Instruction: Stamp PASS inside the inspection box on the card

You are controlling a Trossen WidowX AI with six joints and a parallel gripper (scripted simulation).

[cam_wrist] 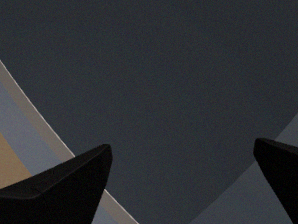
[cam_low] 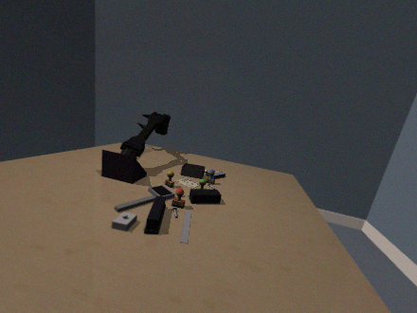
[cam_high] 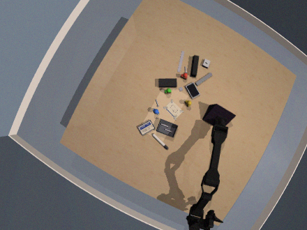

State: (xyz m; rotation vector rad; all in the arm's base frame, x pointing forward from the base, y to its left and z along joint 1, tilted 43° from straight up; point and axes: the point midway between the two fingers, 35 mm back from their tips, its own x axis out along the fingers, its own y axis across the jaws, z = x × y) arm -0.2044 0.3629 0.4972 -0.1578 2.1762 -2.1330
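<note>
My gripper tip is 59 cm short of the green stamp, 66 cm to the left of it and 19 cm above it. From my gripper tip the other things lie so: labelled box 63 cm ahead, 41 cm to the right, 19 cm below; then dark tray 51 cm ahead, 45 cm to the right, 19 cm below; then pen 51 cm ahead, 35 cm to the right, 20 cm below.
</note>
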